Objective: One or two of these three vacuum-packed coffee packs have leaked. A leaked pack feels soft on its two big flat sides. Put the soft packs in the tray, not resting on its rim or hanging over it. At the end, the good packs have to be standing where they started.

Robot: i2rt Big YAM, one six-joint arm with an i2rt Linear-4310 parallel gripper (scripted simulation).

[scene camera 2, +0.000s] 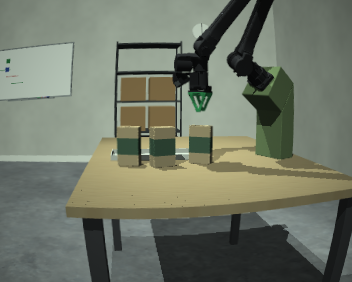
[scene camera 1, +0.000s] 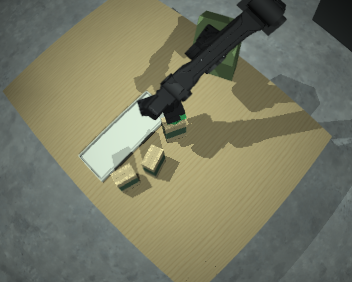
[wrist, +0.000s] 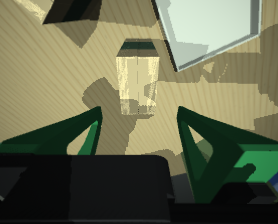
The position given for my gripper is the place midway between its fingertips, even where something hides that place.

Observation:
In view: my gripper (wrist: 139, 111) and a pale tray (scene camera 1: 117, 142).

